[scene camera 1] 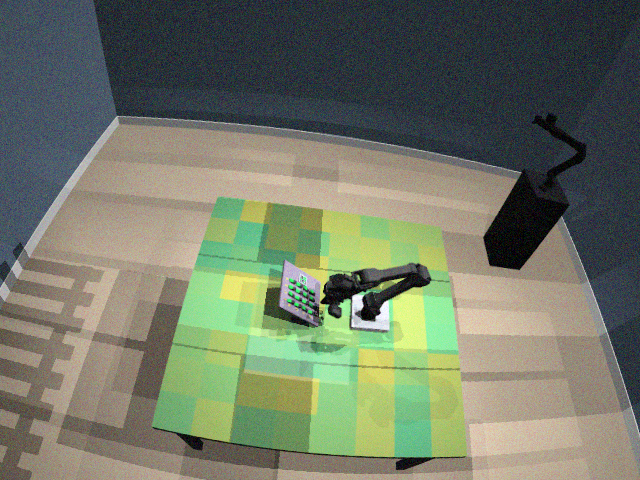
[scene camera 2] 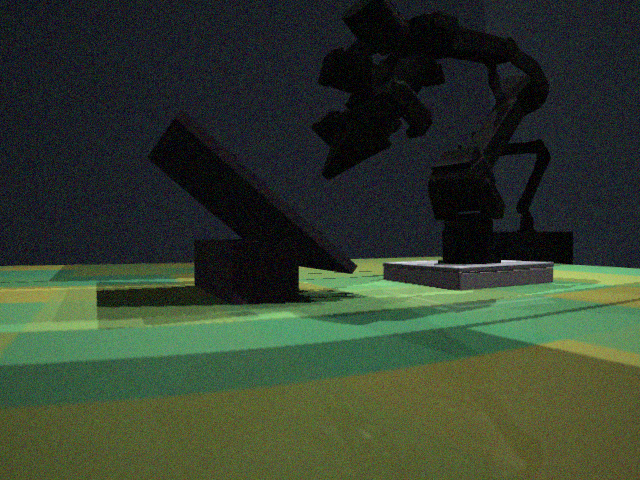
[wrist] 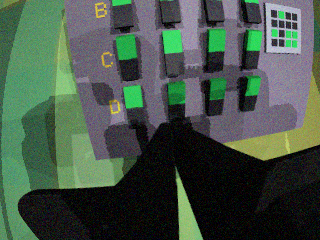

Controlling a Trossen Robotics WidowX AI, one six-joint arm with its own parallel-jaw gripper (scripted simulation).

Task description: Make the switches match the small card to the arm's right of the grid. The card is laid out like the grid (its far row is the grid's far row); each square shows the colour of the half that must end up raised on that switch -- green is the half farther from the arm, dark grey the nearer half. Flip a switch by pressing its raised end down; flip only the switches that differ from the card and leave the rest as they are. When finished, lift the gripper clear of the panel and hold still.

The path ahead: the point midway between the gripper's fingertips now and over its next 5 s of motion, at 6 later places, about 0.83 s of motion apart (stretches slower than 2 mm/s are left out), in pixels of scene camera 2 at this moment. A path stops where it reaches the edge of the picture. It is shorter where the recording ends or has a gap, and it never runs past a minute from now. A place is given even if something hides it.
The gripper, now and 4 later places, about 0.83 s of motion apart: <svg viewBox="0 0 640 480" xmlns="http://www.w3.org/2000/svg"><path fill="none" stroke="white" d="M325 176L294 210L290 219L288 220L299 160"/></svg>
